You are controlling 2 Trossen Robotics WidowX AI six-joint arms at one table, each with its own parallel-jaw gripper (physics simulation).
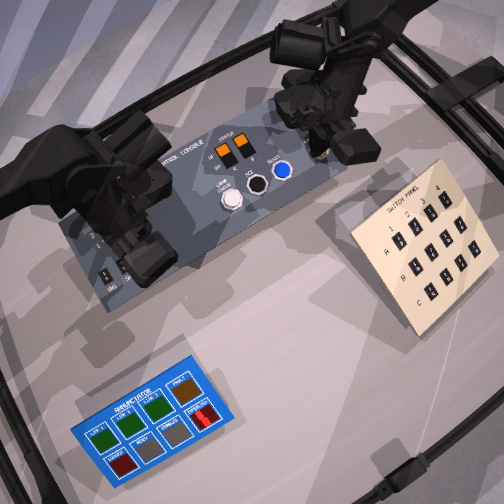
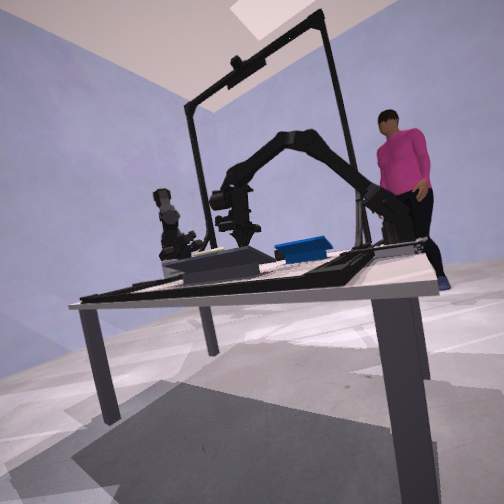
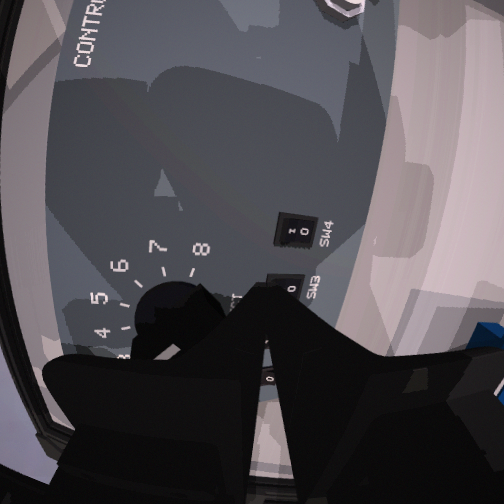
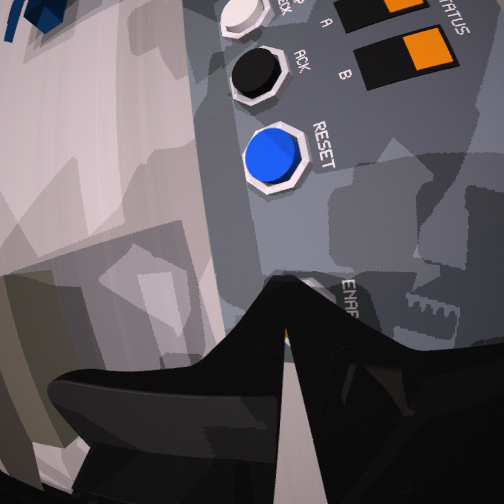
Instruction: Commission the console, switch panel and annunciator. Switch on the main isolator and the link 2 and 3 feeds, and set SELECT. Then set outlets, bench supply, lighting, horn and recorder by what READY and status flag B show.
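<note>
The grey control console [image 1: 200,220] [image 2: 220,260] lies at the back of the table. My left gripper [image 1: 125,255] [image 3: 260,290] [image 2: 242,240] is shut and empty, with its tips at rocker SW3 [image 3: 289,286], beside the black SELECT knob [image 3: 170,310] and below SW4 [image 3: 295,230]. My right gripper [image 1: 317,147] [image 4: 285,280] [image 2: 172,252] is shut and empty, and its tips rest at the ENABLE control. Status flag B [image 1: 241,140] [image 4: 430,48] shows orange. The beige switch panel [image 1: 372,237] lies at the right. The blue annunciator [image 1: 81,431] [image 2: 302,247] lies in front, and its READY tile [image 1: 150,450] is grey.
On the console are a blue RESET button [image 1: 281,170] [image 4: 272,155], a black ACK button [image 1: 257,184] [image 4: 255,72] and a white lamp check button [image 1: 231,198]. A black frame surrounds the table. A person in pink [image 2: 402,160] stands behind the table.
</note>
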